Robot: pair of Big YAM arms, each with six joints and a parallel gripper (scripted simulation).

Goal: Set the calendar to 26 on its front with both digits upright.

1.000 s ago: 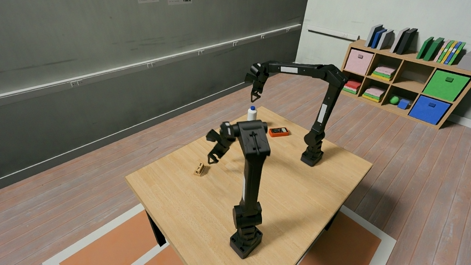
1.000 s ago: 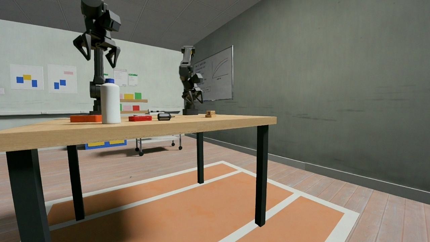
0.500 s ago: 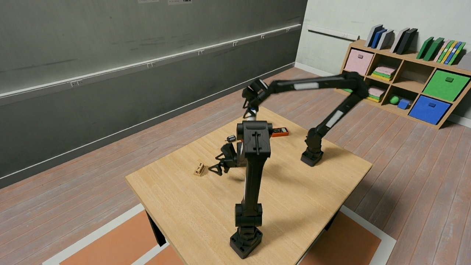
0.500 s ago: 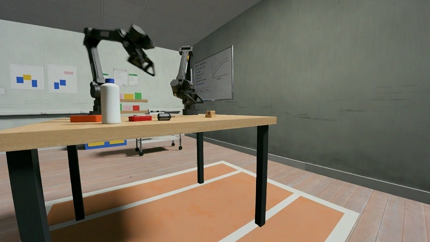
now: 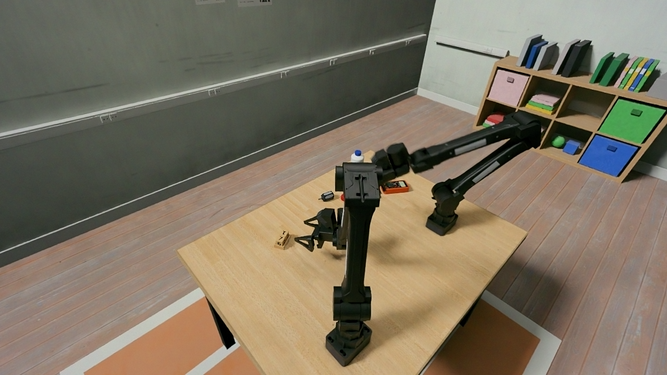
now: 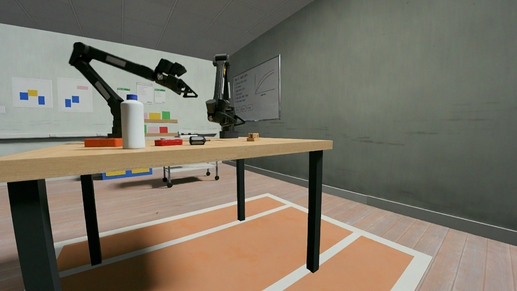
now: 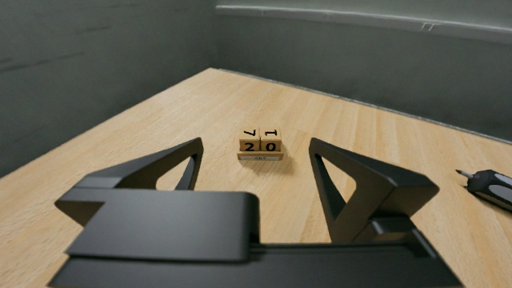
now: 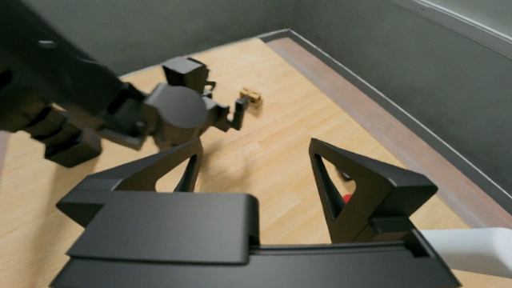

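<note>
Right now the wooden tray is 8 cm ahead of my left hand, 3 cm to the left of it and 9 cm below it. From my left hand the other things lie so: black device (13 cm ahead, 29 cm to the right, 8 cm below); white bottle (11 cm ahead, 52 cm to the right, 2 cm below).
</note>
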